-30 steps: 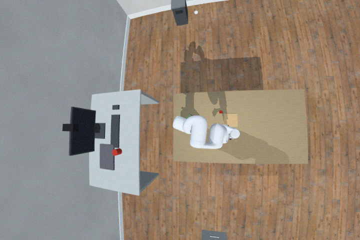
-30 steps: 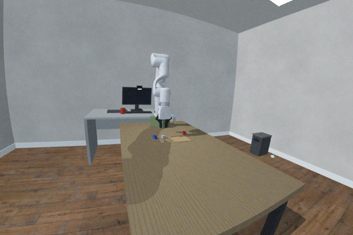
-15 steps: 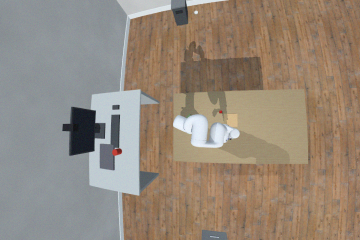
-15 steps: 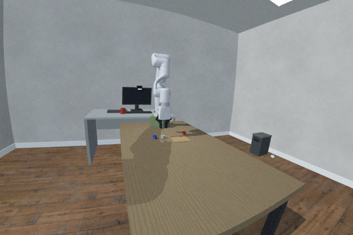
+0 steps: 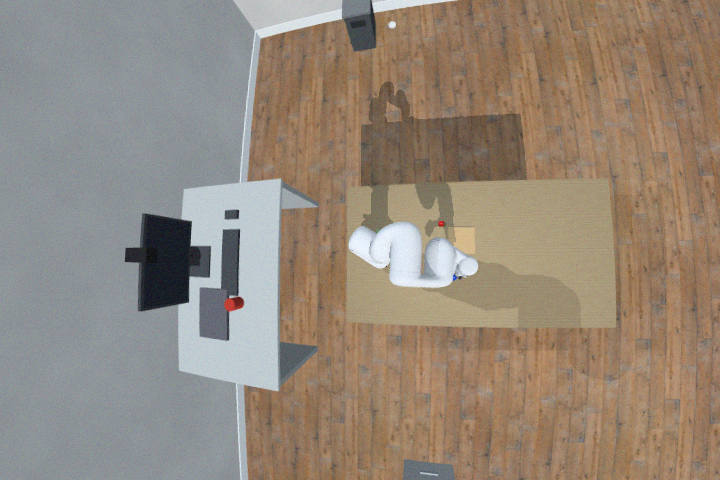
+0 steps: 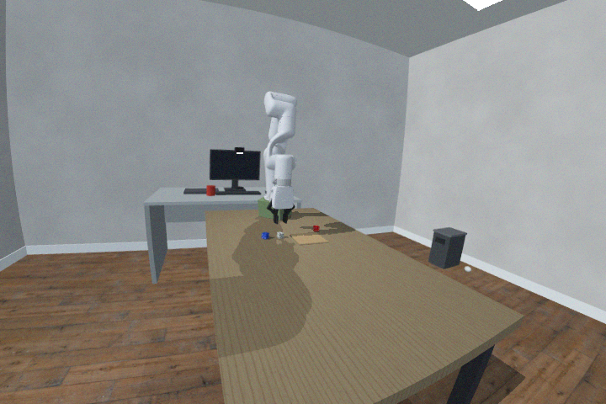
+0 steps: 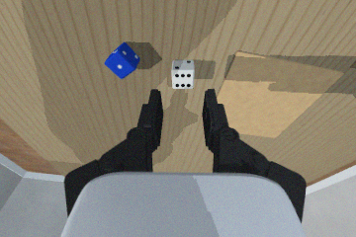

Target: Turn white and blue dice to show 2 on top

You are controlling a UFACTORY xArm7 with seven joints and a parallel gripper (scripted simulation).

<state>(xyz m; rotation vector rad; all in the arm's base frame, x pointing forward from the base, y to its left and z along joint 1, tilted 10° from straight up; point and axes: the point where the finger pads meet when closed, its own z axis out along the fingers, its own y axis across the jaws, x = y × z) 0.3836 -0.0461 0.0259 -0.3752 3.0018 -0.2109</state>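
Now: hand 8 cm above the white die and 1 cm short of it. From my hand the other things lie so: red die 21 cm to the left, 8 cm below, 8 cm behind; tan mat 13 cm to the left, 9 cm below, 4 cm ahead; blue die 8 cm below, 7 cm to the right, 1 cm ahead.
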